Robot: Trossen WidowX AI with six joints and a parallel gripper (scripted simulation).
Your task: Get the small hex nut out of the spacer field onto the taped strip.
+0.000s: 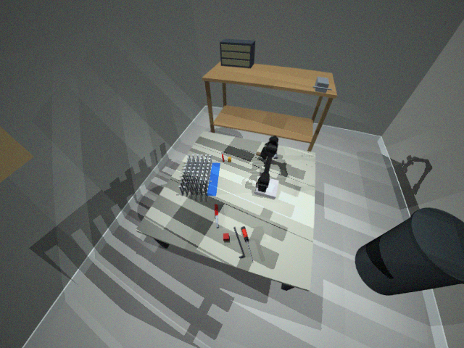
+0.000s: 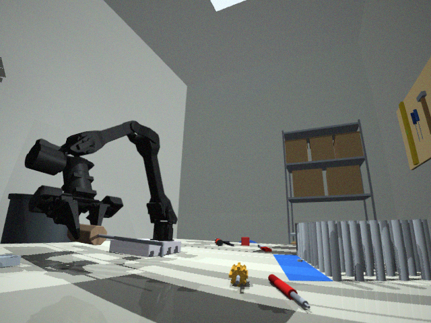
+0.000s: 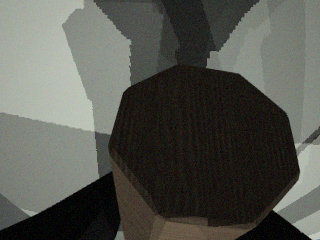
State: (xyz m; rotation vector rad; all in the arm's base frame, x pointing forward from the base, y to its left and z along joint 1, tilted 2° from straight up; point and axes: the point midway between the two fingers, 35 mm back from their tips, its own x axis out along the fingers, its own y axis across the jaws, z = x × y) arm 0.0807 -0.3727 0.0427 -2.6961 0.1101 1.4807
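The wooden-handled hook lies 100 mm ahead of my gripper tip and 10 mm to the right of it. Also, from my gripper tip: blue taped strip 350 mm ahead, 360 mm to the left, 60 mm below; hex nut 370 mm ahead, 400 mm to the left, 60 mm below; yellow gear 290 mm ahead, 90 mm to the left, 50 mm below.
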